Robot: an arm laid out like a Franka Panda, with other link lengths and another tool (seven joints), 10 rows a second.
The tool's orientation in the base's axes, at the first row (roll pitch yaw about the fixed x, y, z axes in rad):
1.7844 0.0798 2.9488
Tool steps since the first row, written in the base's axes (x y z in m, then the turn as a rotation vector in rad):
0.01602 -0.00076 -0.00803 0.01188 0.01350 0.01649
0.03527 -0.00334 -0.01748 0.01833 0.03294 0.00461
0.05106 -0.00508 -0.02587 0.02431 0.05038 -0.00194
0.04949 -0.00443 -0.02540 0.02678 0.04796 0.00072
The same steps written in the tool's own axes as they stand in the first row. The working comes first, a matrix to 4 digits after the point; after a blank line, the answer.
The tool's axes in the first row as the columns of a matrix, in the base's axes (used below as rounded here):
-0.9783 -0.0358 0.2038
0.1910 0.2230 0.9559
-0.0797 0.9742 -0.2113

-0.01518 -0.00857 0.00424 -0.01036 0.01865 0.01184
-0.03375 -0.01904 0.00769 -0.01201 0.01118 0.03425
-0.04886 -0.02816 0.01102 -0.01401 0.00847 0.05352
-0.04724 -0.02750 0.01122 -0.01710 0.01044 0.05115

